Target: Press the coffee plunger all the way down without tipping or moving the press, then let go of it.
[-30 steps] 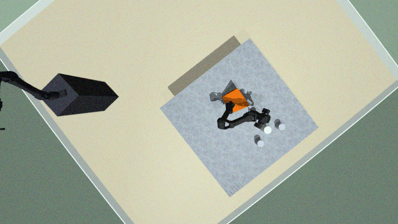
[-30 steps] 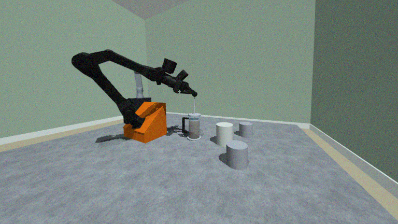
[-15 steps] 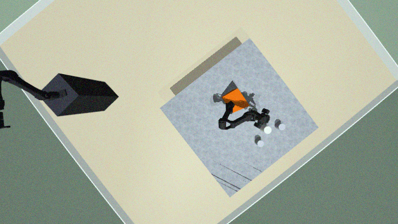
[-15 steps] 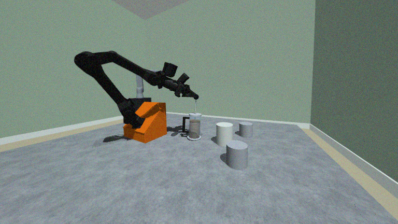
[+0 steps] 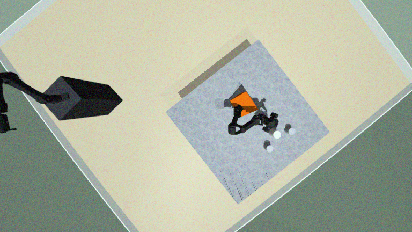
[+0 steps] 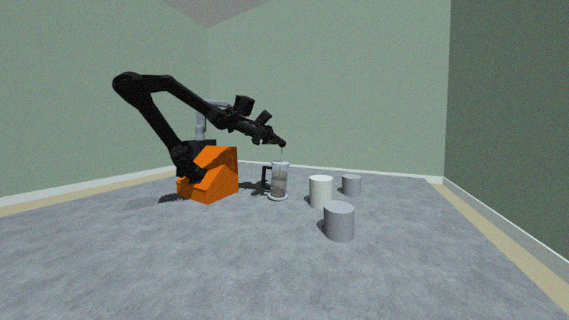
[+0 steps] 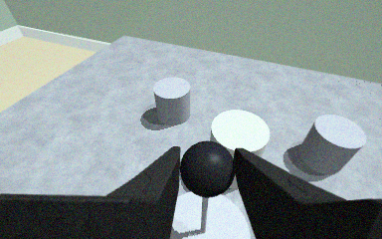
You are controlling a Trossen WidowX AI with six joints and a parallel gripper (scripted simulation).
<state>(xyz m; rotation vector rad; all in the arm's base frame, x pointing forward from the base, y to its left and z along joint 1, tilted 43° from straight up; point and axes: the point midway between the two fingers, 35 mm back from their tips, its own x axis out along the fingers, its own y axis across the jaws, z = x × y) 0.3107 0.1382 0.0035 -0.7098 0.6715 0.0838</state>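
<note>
My gripper tip is now 11 cm above the glass coffee press, 3 cm past it and 1 cm to the left of it.
</note>
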